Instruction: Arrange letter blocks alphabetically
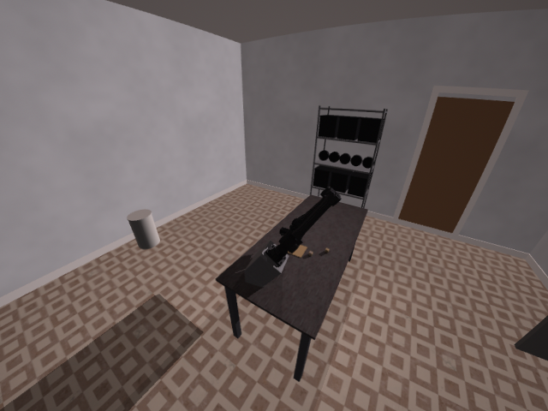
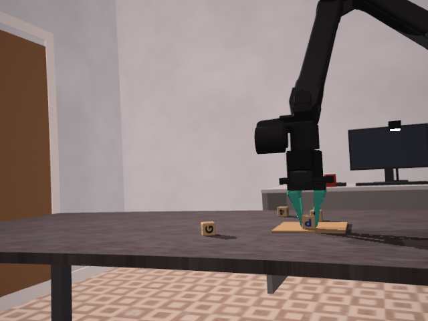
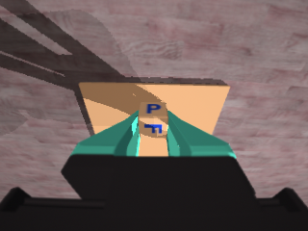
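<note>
My hand is 40 mm to the left of the mat and 20 mm above it. The rest, counted from my hand: block 10 mm behind, 160 mm to the right.
</note>
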